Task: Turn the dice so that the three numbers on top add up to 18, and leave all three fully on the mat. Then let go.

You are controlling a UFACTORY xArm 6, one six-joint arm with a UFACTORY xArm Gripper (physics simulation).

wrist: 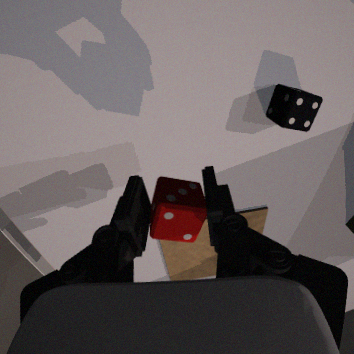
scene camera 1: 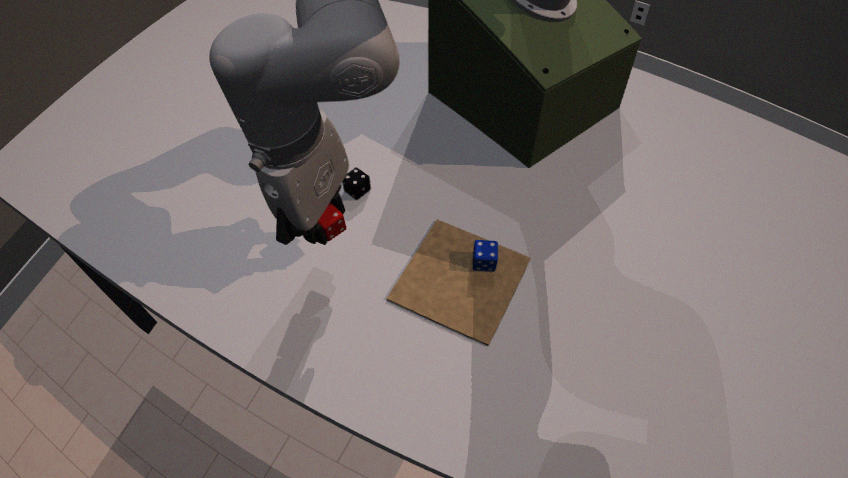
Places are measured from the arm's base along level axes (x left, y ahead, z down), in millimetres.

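Pixels of known places: gripper, fingertip midpoint: (wrist: pixel 174 187) (scene camera 1: pixel 325 224).
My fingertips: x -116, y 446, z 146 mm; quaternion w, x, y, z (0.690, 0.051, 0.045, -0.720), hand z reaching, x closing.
Behind a point stands the place of what it marks.
A red die (scene camera 1: pixel 333 222) @[x -94, y 453, z 121 mm] (wrist: pixel 177 210) @[x -120, y 446, z 120 mm] is between the two fingers of my gripper (scene camera 1: pixel 330 219) @[x -116, y 446, z 146 mm] (wrist: pixel 174 187) @[x -116, y 446, z 146 mm], which is shut on it and holds it above the table. In the wrist view its lower, bright face has two pips and its darker face has three. A black die (scene camera 1: pixel 356 183) @[x -134, y 347, z 179 mm] (wrist: pixel 295 108) @[x -147, y 344, z 179 mm] rests on the table off the mat, with four pips on top. A blue die (scene camera 1: pixel 485 255) @[x 75, y 381, z 175 mm] stands on the brown mat (scene camera 1: pixel 439 296) @[x 42, y 443, z 205 mm] (wrist: pixel 190 257) @[x 60, y 440, z 205 mm] near its back right edge, with four pips on top. The blue die does not show in the wrist view.
The green base block (scene camera 1: pixel 578 112) @[x 112, y 81, z 147 mm] of the arm stands at the back of the white table (scene camera 1: pixel 682 249) @[x 336, y 217, z 209 mm]. The table's front edge runs diagonally at the lower left, with tiled floor (scene camera 1: pixel 195 427) beyond it. The mat lies to the right of the gripper in the scene view.
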